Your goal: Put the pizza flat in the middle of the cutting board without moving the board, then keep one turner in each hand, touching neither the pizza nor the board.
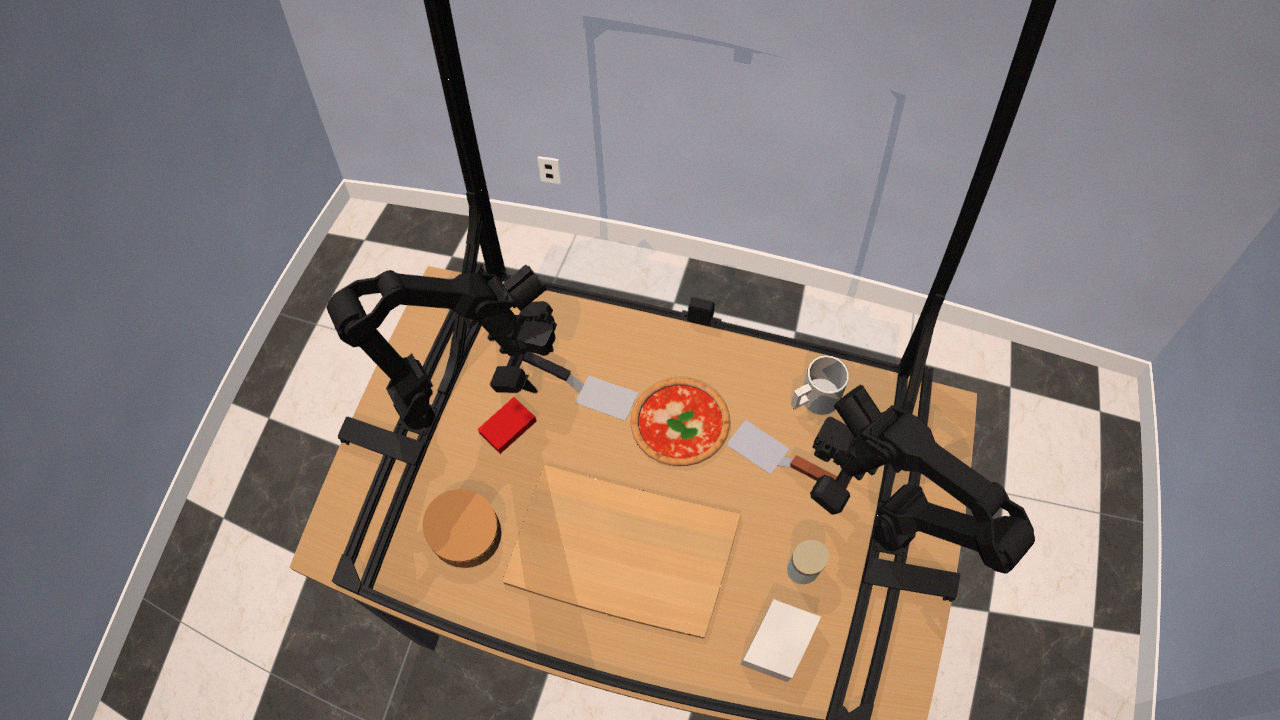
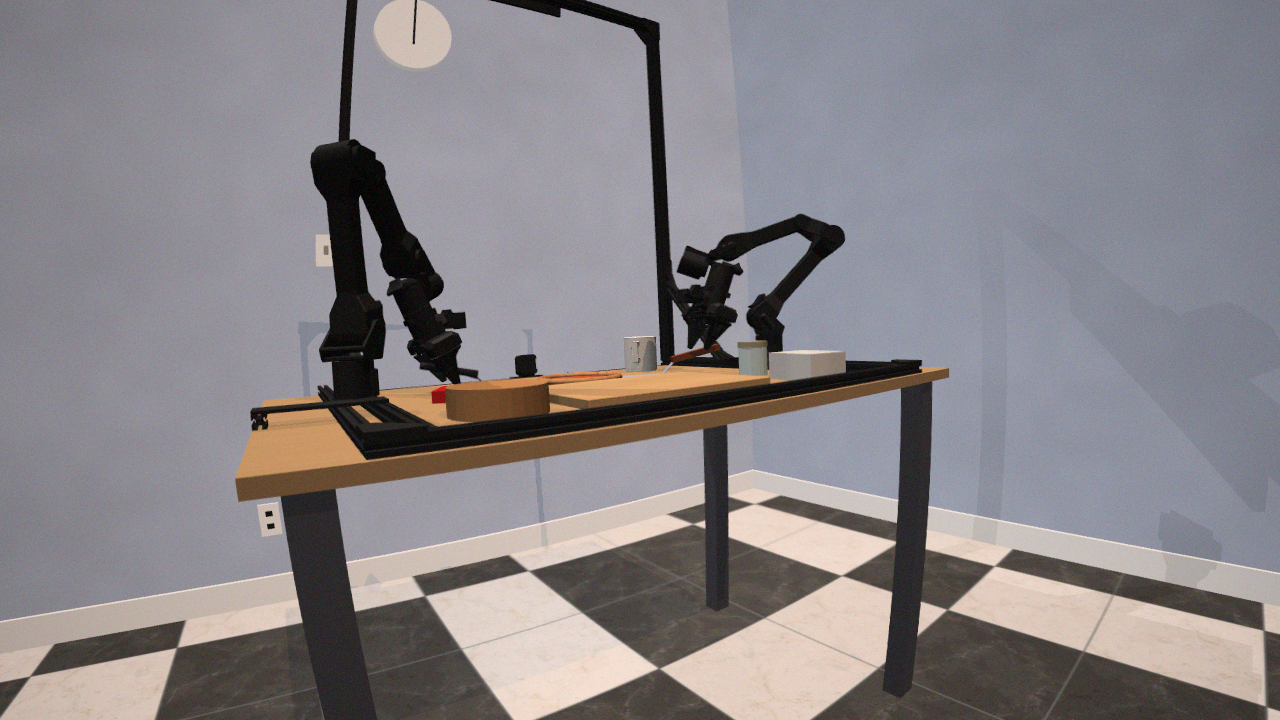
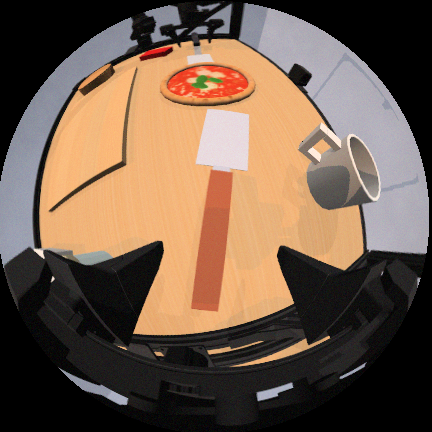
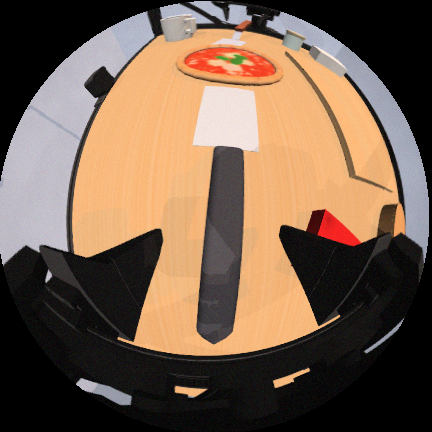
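Observation:
The pizza (image 1: 680,420) (image 3: 207,84) (image 4: 230,64) lies flat on the table behind the cutting board (image 1: 626,555), off it. The red-handled turner (image 1: 759,446) (image 3: 212,240) lies with its blade close to the pizza and its handle raised. My left gripper (image 3: 222,250) is open, its fingers on either side of that handle without gripping it. The black-handled turner (image 1: 606,397) (image 4: 222,240) lies on the pizza's other side, blade toward it. My right gripper (image 4: 222,232) is open, its fingers on either side of the black handle. The exact height of both grippers over the handles is hard to tell.
A grey mug (image 1: 825,385) (image 3: 335,175) stands near the left gripper. A red block (image 1: 507,424) (image 4: 330,230) lies near the right gripper. A round wooden block (image 1: 460,526), a lidded jar (image 1: 809,559) and a white box (image 1: 781,639) stand around the board.

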